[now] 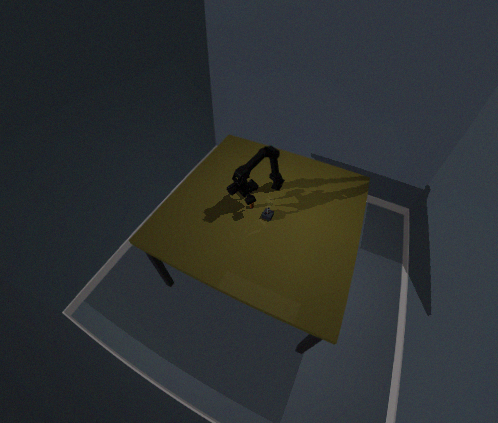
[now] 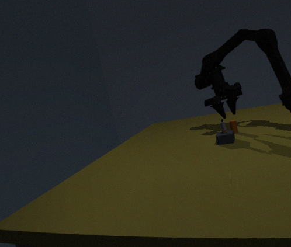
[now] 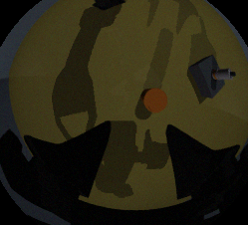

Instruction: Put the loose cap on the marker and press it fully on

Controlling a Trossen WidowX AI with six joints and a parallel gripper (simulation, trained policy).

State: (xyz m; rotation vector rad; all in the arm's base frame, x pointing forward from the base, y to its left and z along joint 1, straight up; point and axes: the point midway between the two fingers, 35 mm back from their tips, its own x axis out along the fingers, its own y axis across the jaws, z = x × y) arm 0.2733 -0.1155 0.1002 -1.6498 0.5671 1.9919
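Right now my gripper tip is 40 mm above the orange cap, 30 mm to the right of it and 10 mm past it. Round my gripper tip: holder block (160 mm to the left, 50 mm below, 10 mm ahead); marker (160 mm to the left, 10 mm ahead).
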